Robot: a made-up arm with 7 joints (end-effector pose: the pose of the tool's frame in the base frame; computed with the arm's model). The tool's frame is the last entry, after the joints.
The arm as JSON. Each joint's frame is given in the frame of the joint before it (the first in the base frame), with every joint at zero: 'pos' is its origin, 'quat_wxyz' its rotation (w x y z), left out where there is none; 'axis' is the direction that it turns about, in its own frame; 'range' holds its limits. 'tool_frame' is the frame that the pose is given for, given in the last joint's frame.
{
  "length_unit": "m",
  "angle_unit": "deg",
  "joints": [
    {
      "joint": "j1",
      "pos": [
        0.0,
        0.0,
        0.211
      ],
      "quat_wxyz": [
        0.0,
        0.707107,
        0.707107,
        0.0
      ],
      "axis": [
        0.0,
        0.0,
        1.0
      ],
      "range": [
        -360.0,
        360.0
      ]
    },
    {
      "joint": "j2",
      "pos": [
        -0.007,
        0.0,
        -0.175
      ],
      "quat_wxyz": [
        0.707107,
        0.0,
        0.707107,
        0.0
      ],
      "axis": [
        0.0,
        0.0,
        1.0
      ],
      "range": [
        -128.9,
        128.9
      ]
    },
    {
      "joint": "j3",
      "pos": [
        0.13,
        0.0,
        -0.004
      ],
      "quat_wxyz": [
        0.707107,
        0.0,
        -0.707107,
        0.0
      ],
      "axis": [
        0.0,
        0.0,
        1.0
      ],
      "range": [
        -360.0,
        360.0
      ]
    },
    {
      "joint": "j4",
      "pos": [
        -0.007,
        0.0,
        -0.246
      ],
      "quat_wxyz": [
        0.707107,
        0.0,
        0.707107,
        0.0
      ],
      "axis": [
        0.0,
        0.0,
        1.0
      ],
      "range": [
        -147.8,
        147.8
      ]
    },
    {
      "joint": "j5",
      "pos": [
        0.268,
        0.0,
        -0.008
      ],
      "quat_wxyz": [
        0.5,
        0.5,
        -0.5,
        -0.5
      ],
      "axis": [
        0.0,
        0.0,
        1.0
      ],
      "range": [
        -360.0,
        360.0
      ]
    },
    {
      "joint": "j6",
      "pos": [
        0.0,
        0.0,
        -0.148
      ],
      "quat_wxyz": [
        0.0,
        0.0,
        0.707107,
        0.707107
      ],
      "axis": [
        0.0,
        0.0,
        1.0
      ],
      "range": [
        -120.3,
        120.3
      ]
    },
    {
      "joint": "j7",
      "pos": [
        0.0,
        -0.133,
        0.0
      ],
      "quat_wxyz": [
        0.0,
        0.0,
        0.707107,
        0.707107
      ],
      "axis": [
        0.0,
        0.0,
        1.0
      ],
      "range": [
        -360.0,
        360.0
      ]
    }
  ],
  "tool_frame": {
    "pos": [
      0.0,
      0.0,
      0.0
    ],
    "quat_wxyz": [
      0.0,
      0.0,
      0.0,
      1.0
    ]
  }
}
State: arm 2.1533 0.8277 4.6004 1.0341 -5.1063 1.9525 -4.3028
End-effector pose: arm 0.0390 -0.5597 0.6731 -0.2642 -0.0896 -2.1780
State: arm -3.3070 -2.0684 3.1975 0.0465 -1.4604 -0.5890 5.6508
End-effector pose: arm 0.7897 0.0525 -0.0547 -0.9996 -0.7535 0.8057
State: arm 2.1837 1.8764 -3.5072 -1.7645 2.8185 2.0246 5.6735
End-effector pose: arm 0.0702 -0.1716 0.0519 1.3872 -2.2079 0.2125
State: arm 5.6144 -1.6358 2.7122 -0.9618 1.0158 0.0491 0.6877
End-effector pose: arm -0.6832 -0.2923 0.7391 1.0589 2.1414 0.5943
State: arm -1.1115 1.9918 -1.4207 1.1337 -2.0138 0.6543 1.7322
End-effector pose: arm -0.1515 0.7096 0.1192 0.9897 -2.0598 1.8881
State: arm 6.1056 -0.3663 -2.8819 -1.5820 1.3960 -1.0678 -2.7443
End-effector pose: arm 0.3199 -0.1769 0.8700 0.4837 -1.9020 -2.0363
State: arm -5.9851 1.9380 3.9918 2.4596 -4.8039 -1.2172 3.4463
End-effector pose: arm 0.1598 0.0999 0.6386 -2.1068 1.8201 0.3955
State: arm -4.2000 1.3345 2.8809 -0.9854 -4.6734 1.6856 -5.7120
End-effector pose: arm -0.1258 -0.6681 0.2452 -1.4989 -1.2337 0.7457
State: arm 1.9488 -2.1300 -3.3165 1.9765 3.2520 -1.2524 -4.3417
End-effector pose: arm -0.0912 -0.1022 0.0296 -1.1425 -2.3699 -1.3226
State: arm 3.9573 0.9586 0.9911 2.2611 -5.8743 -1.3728 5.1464
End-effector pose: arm 0.0406 0.4527 0.2811 0.6192 1.2865 -1.3261
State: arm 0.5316 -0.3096 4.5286 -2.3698 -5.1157 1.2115 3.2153
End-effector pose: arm -0.0343 -0.3732 0.5194 -1.7189 1.6980 1.7794
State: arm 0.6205 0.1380 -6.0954 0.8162 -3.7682 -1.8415 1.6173
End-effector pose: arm 0.3377 -0.2622 0.8930 -0.1266 -0.6548 1.0568
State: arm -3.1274 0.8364 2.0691 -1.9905 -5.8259 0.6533 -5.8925
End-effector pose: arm -0.3091 -0.4533 0.3935 -1.3847 -1.0265 -1.4452
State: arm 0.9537 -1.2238 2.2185 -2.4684 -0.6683 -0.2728 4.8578
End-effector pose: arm 0.2839 0.0568 0.5153 0.5728 -1.4388 -1.4069
